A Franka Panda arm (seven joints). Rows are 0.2 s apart.
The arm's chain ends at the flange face. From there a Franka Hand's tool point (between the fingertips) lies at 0.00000 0.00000 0.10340 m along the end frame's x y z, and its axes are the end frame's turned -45 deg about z.
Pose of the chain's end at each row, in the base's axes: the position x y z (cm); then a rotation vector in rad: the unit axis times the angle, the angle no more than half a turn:
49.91, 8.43, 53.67, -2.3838, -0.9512, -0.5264
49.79, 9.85, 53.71, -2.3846, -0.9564, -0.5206
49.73, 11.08, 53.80, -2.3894, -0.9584, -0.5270
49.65, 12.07, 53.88, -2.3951, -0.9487, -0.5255
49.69, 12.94, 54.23, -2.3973, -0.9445, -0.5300
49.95, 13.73, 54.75, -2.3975, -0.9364, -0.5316
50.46, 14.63, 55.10, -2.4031, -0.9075, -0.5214
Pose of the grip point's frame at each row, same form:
51.57, 14.53, 45.48, -1.9326, -1.8829, -0.7926
51.40, 15.92, 45.50, -1.9304, -1.8874, -0.7859
51.40, 17.12, 45.57, -1.9351, -1.8921, -0.7895
51.34, 18.08, 45.64, -1.9443, -1.8847, -0.7873
51.43, 18.95, 46.00, -1.9488, -1.8821, -0.7913
51.71, 19.76, 46.53, -1.9525, -1.8746, -0.7941
52.20, 20.67, 46.89, -1.9682, -1.8475, -0.7869

